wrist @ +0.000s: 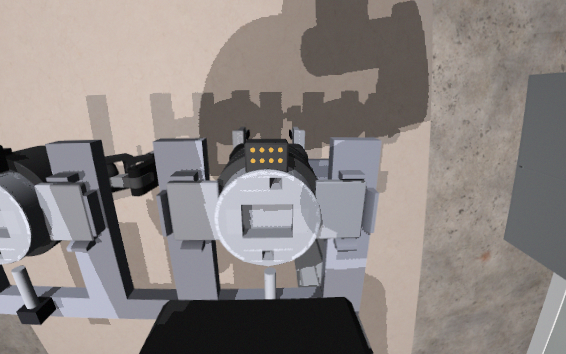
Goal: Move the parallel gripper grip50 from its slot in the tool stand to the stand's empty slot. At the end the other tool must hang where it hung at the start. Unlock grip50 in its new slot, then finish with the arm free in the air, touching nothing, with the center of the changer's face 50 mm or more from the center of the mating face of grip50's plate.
A tool stand point(335, 267) is 0.20 m from the lens.
